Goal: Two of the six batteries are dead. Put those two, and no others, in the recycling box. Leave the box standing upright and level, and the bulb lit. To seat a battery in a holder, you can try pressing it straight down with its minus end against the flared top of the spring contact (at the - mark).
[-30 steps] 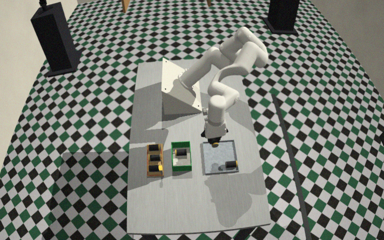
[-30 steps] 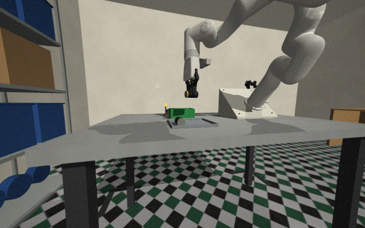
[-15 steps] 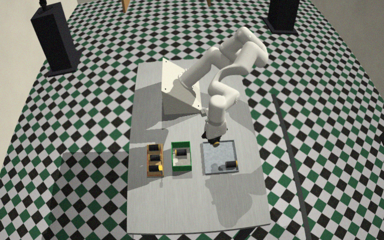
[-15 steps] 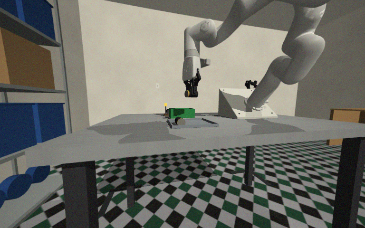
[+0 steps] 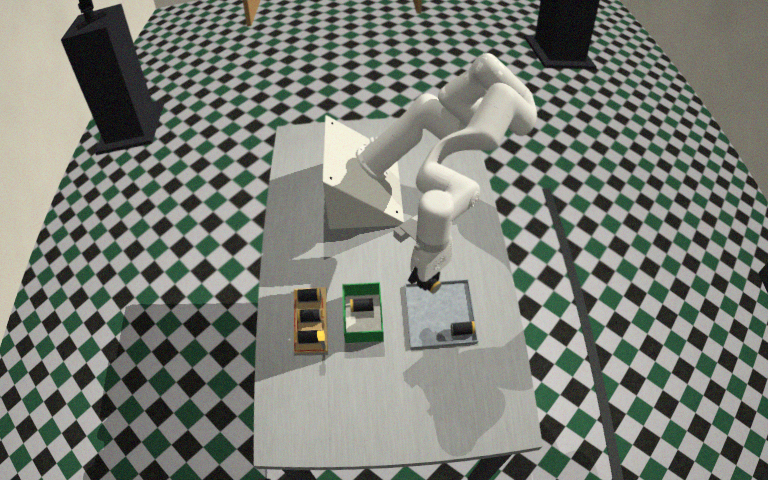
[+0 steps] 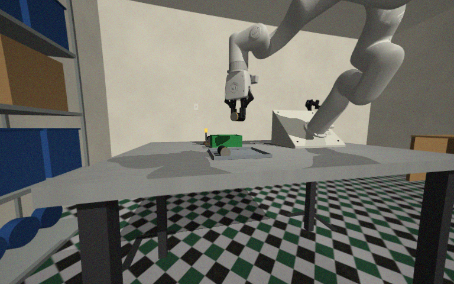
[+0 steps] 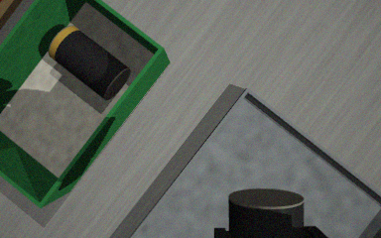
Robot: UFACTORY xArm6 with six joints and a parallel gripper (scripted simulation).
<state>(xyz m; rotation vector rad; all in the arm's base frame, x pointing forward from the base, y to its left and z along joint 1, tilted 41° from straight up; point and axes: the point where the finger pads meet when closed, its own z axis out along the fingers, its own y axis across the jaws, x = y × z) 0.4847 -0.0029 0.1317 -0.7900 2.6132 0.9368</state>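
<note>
The green recycling box lies 170 mm to the right of my hand and 140 mm below it. The rest, counted from my hand: grey tray (150 mm below, 40 mm to the left, 20 mm ahead).
</note>
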